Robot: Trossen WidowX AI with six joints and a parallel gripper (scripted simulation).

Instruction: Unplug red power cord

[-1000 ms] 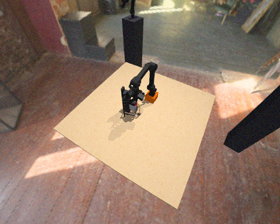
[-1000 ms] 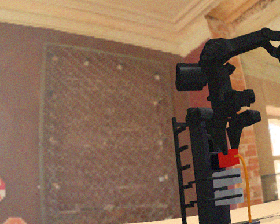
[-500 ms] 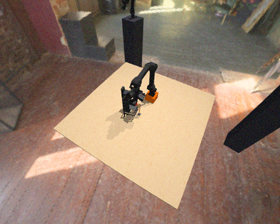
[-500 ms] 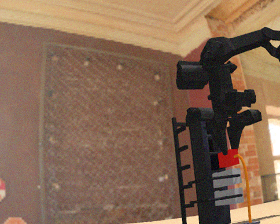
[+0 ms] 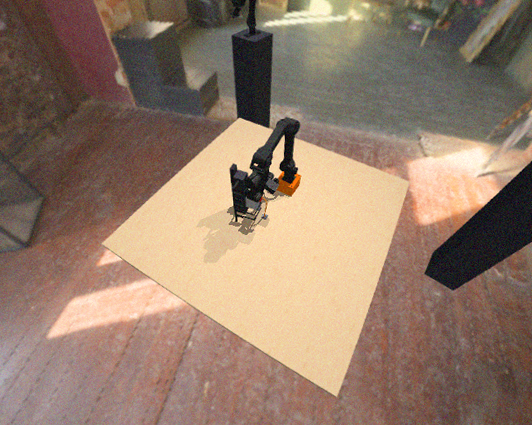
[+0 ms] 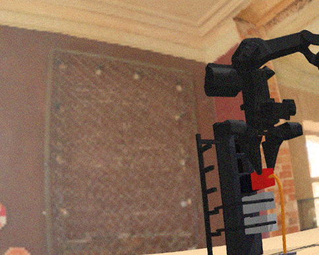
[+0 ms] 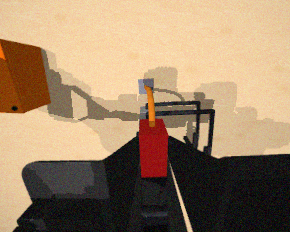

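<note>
Now: gripper tip 3 cm to the left of the red plug and 1 cm short of it. Round my gripper tip: thin black rack (11 cm ahead, 7 cm to the right, 3 cm below).
</note>
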